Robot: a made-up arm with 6 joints.
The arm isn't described. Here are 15 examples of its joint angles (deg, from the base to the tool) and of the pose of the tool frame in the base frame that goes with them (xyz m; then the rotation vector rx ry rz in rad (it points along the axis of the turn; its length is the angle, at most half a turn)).
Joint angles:
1: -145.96 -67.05 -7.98 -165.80 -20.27 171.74
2: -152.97 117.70 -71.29 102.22 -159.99 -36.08
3: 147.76 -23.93 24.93 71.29 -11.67 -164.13
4: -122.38 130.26 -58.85 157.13 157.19 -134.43
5: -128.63 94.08 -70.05 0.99 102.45 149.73
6: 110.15 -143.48 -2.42 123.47 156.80 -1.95
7: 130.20 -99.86 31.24 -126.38 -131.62 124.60
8: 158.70 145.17 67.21 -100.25 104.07 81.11
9: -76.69 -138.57 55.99 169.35 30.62 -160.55
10: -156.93 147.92 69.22 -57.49 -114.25 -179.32
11: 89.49 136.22 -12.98 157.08 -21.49 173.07
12: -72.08 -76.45 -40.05 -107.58 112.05 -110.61
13: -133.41 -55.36 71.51 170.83 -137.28 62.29
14: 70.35 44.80 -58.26 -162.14 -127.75 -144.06
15: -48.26 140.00 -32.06 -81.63 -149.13 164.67
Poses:
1: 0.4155 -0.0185 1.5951 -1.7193 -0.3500 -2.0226
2: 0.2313 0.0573 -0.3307 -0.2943 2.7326 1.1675
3: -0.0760 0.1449 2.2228 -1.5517 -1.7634 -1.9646
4: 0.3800 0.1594 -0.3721 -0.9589 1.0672 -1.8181
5: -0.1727 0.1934 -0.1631 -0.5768 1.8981 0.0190
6: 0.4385 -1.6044 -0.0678 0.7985 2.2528 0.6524
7: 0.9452 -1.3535 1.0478 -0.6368 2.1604 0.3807
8: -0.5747 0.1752 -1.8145 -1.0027 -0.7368 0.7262
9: -0.1698 1.8094 -0.8993 -2.0011 -2.2422 -0.4432
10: -0.5844 -0.0995 -1.8353 -0.2643 -0.2539 -0.5609
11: -0.2373 -0.1976 -1.2084 -1.4133 1.5720 0.3037
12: 0.0846 -0.0105 0.9629 0.0811 2.4126 -1.1074
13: 1.2784 0.9841 1.7260 -1.4247 0.8379 1.5801
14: -0.0906 0.4700 -0.1161 -0.1122 -0.7374 1.3144
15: -0.3530 0.3397 -0.4904 1.8409 -0.4102 -0.0210
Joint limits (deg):
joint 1: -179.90..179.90
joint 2: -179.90..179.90
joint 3: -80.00..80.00
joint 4: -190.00..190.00
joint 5: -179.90..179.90
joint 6: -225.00..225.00
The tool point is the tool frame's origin. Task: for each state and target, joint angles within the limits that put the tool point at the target. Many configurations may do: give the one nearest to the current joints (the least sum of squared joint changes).
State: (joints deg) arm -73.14 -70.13 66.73 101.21 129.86 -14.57
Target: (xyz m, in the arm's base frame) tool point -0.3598 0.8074 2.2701
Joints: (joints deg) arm -63.74 -29.73 65.52 97.77 129.86 -14.57
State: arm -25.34 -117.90 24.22 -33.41 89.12 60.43
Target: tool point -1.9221 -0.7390 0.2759
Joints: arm 14.65 -112.05 50.96 -26.51 89.12 60.43
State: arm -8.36 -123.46 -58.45 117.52 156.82 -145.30
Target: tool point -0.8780 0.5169 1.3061
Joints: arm -24.02 -94.99 -18.45 116.67 156.82 -145.30
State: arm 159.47 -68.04 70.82 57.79 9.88 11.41
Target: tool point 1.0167 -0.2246 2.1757
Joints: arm 159.98 -37.02 62.03 57.60 9.88 11.41
